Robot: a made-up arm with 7 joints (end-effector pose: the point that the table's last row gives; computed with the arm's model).
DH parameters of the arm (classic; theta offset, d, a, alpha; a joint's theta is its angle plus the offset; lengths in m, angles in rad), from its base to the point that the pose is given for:
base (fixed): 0.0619 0 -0.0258 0
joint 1: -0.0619 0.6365 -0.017 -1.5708
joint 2: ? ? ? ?
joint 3: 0 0.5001 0.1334 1.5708
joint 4: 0 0.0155 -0.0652 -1.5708
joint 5: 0 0.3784 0.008 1.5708
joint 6: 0 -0.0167 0.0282 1.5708
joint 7: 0 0.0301 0.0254 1.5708
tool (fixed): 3.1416 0.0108 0 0
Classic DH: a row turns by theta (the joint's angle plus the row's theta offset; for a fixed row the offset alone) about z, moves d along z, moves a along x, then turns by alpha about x.
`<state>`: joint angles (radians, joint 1 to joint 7).
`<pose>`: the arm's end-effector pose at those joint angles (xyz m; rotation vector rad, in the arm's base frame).
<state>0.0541 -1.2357 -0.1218 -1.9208 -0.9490 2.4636 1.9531</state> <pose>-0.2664 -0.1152 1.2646 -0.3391 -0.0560 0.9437</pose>
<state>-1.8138 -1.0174 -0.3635 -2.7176 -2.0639 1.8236 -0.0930</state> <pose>-0.2109 0.0123 0.9477 -2.1386 -1.8750 -0.1784</pose>
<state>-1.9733 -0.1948 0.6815 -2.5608 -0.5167 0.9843 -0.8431</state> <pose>0.0900 -0.2576 0.8512 -1.3896 -0.5340 -2.1012</pose>
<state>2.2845 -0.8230 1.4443 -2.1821 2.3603 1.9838 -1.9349</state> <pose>-0.2514 -0.5209 0.9265 0.3183 1.6376 0.0136</pose>
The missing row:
joint 2: 0 -0.008 -0.0274 1.5708
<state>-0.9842 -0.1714 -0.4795 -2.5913 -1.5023 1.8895 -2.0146</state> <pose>-0.0841 -0.3072 0.8586 0.1129 -0.4947 -1.3234</pose>
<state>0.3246 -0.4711 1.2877 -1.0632 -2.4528 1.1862 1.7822</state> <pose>-0.3976 0.2874 1.3981 -0.5739 -0.2099 0.4937</pose>
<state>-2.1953 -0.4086 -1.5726 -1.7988 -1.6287 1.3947 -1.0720</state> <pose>-0.3054 0.5335 0.9973 1.9371 -0.5408 1.3602</pose>
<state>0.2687 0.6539 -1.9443 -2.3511 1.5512 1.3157 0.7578</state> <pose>0.1006 -0.4562 0.9415 1.3405 -0.6784 1.0103</pose>
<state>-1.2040 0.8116 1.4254 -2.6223 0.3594 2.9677 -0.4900</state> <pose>0.4192 0.0183 0.7500 0.4126 -1.0714 -2.9175</pose>
